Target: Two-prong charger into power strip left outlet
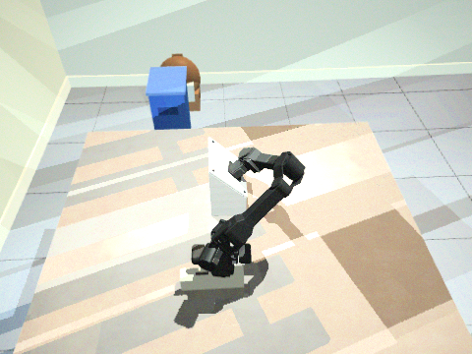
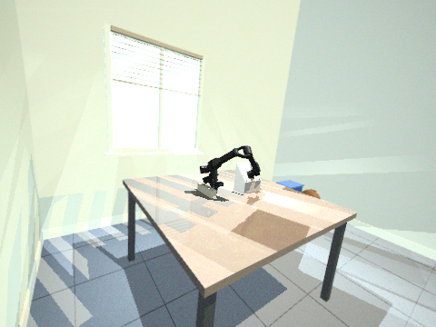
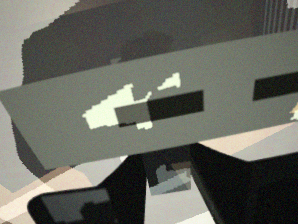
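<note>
My gripper tip is 20 mm short of the dark charger and 10 mm below it.
</note>
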